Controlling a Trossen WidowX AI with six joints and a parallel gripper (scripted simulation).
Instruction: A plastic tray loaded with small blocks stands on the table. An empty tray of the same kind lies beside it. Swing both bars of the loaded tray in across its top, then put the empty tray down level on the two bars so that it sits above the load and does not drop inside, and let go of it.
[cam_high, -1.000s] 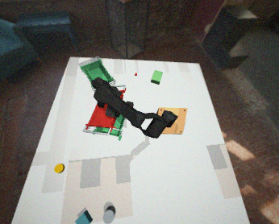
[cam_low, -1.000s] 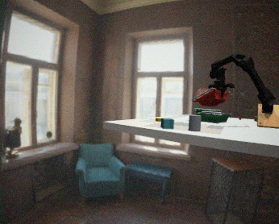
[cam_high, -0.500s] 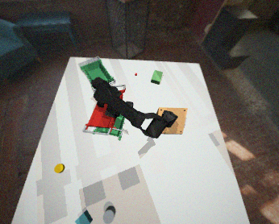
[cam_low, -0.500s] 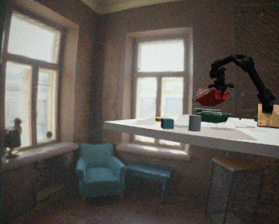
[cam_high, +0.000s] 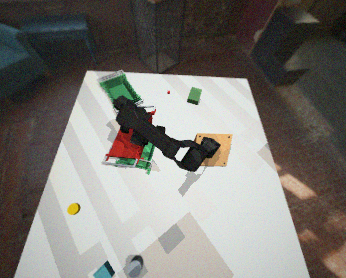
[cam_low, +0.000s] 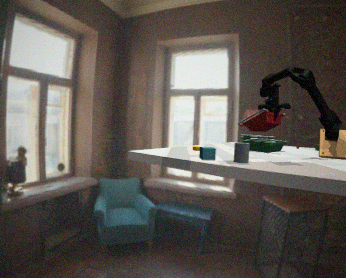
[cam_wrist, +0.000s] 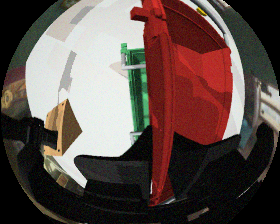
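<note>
My gripper tip is now 7 cm short of the red tray and 1 cm to the left of it. Round my gripper tip: yellow disc (30 cm ahead, 35 cm to the left, 17 cm below); green block (25 cm behind, 47 cm to the right, 16 cm below); grey cylinder (5 cm behind, 53 cm to the left, 15 cm below).
</note>
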